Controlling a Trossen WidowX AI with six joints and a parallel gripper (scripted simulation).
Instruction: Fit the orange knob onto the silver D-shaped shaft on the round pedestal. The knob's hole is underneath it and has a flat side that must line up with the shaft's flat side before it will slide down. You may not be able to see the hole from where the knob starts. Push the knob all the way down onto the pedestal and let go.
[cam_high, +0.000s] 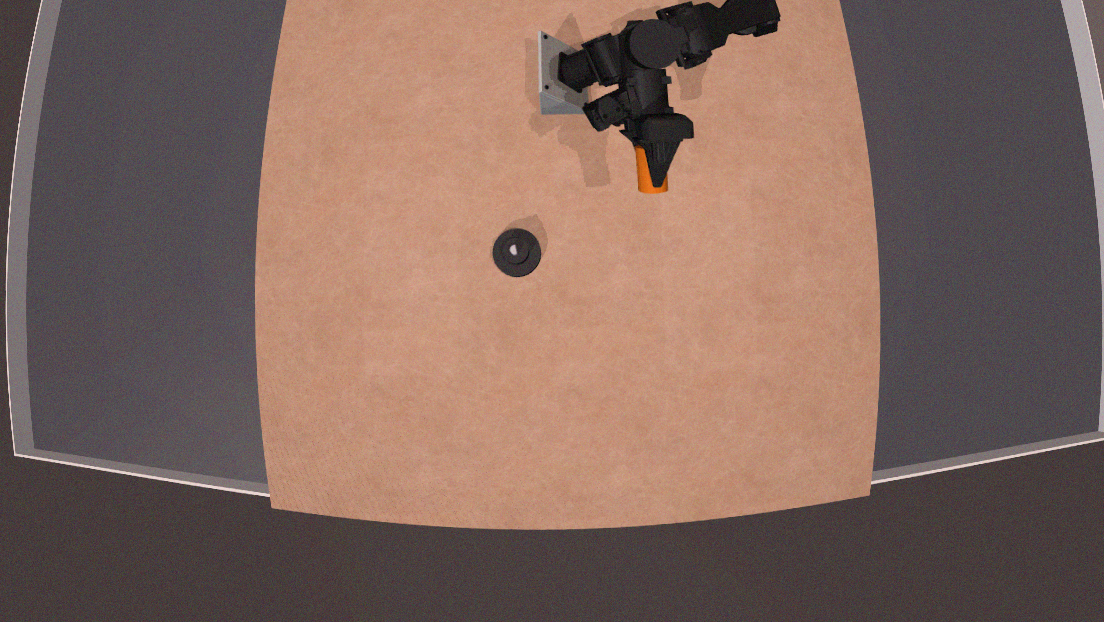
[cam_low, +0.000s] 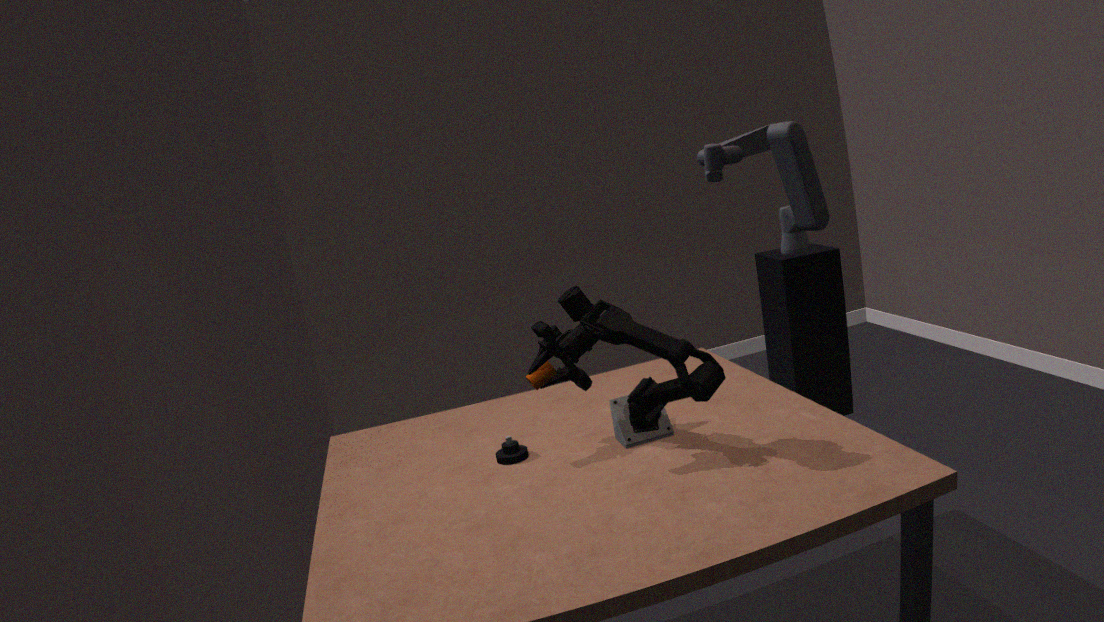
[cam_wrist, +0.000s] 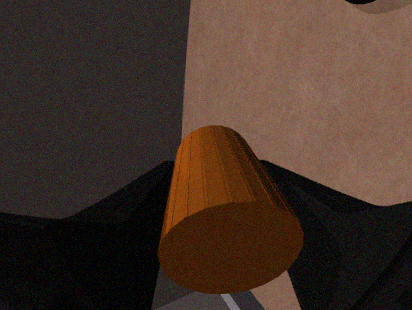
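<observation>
My gripper tip is 30 mm past the orange knob, 10 mm to the left of it and 20 mm below it. Also, from my gripper tip: round black pedestal (80 mm ahead, 190 mm to the right, 220 mm below).
</observation>
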